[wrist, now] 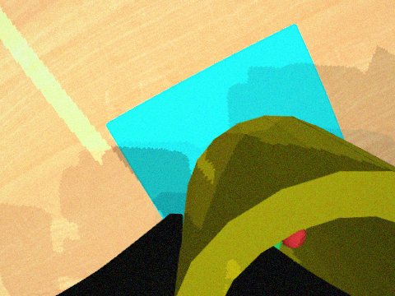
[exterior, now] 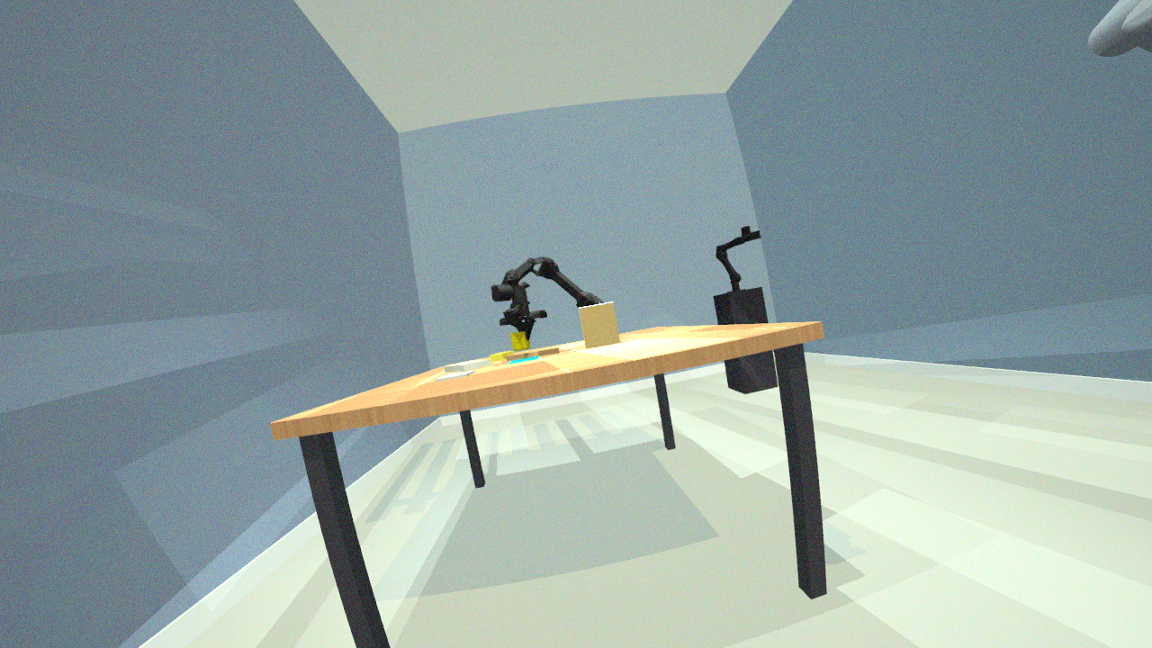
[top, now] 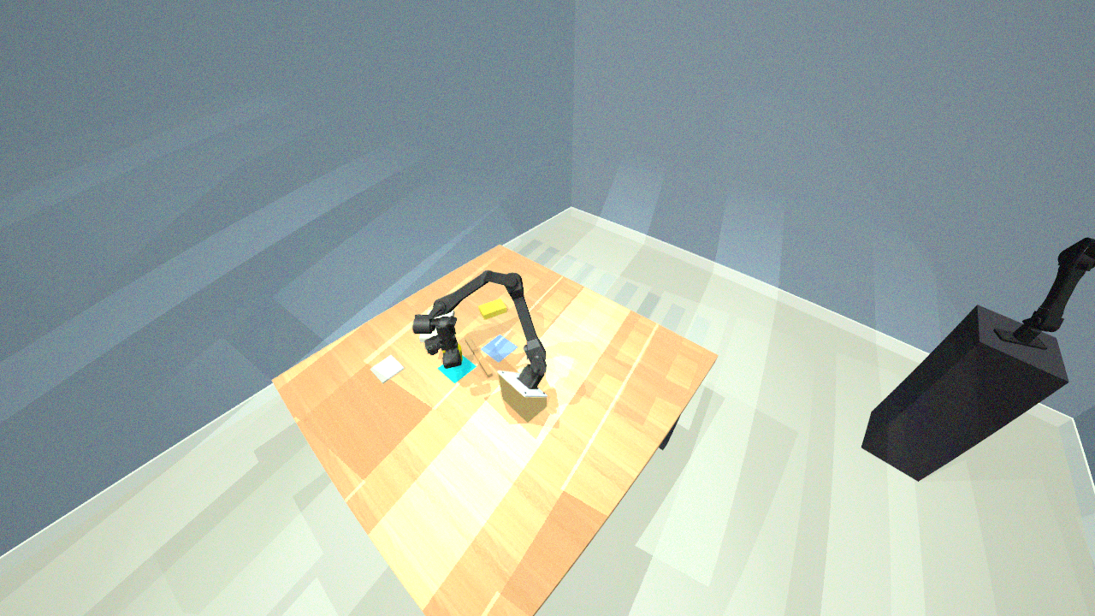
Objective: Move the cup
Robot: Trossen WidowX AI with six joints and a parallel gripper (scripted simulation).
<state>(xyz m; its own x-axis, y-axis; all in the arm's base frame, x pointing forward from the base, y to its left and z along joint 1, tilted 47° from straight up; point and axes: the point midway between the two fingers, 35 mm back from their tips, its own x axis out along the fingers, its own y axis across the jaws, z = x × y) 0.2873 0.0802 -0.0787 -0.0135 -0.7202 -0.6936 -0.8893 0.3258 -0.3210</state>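
My gripper tip is now 2 cm short of the cyan pad, 1 cm to the left of it and 8 cm above it. Round my gripper tip: yellow cup: 2 cm ahead, 1 cm to the right; then green marble: 2 cm ahead, 3 cm to the right, 2 cm below; then red marble: 3 cm ahead, 3 cm to the right, 2 cm below.
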